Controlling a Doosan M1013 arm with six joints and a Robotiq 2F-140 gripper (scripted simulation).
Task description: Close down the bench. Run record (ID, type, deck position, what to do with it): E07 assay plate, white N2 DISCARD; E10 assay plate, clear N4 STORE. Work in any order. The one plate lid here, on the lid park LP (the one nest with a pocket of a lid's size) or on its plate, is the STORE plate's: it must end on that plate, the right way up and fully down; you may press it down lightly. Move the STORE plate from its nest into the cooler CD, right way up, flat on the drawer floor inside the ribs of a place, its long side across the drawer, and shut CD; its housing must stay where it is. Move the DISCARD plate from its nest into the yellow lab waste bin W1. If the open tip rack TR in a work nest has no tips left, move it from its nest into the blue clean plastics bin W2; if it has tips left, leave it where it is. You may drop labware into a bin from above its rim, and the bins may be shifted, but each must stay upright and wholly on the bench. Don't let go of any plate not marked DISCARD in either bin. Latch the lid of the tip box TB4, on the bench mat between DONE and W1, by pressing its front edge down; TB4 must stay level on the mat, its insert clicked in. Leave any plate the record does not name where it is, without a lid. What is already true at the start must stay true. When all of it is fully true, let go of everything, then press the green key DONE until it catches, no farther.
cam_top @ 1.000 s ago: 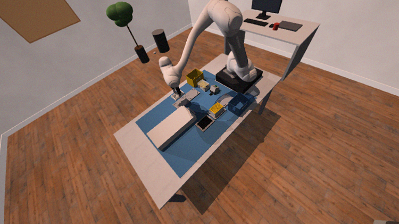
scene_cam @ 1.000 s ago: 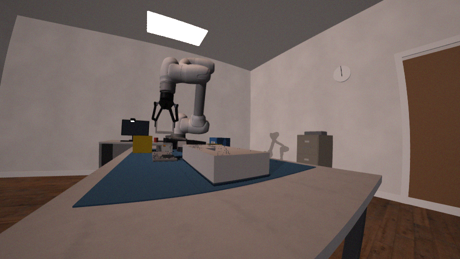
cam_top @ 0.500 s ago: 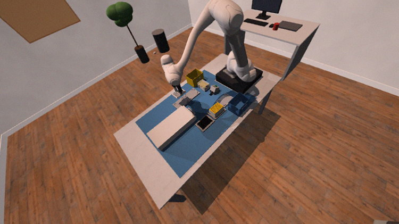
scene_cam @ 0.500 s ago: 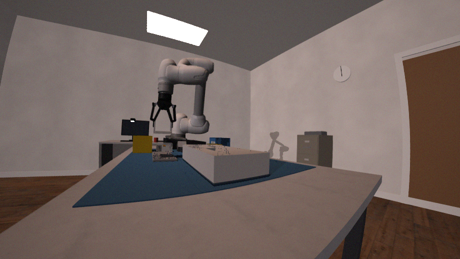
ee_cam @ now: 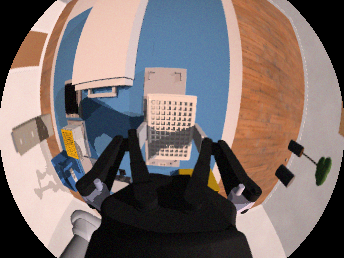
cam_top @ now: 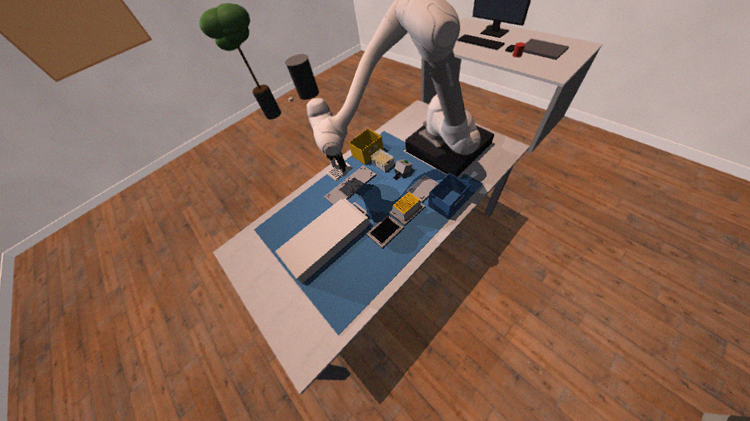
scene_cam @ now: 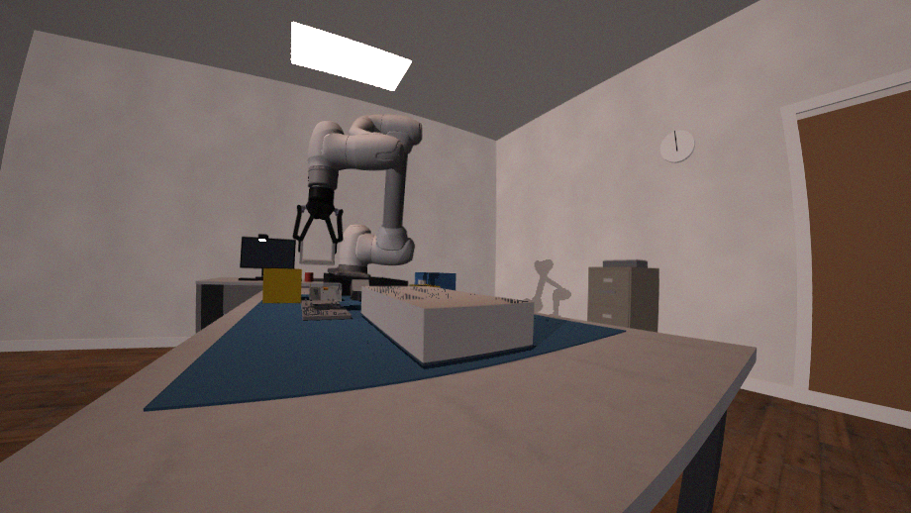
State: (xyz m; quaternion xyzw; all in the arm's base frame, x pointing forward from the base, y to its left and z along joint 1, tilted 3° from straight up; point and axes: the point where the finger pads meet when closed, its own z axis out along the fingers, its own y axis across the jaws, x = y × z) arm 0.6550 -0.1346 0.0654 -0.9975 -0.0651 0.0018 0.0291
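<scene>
The yellow bin W1 lies 28 cm behind my hand, 15 cm to the right of it and 13 cm below it. Also, from my hand: cooler drawer: 19 cm ahead, 24 cm to the left, 14 cm below; label N2: 2 cm behind, 2 cm to the left, 15 cm below; white gridded plate: 2 cm below.
</scene>
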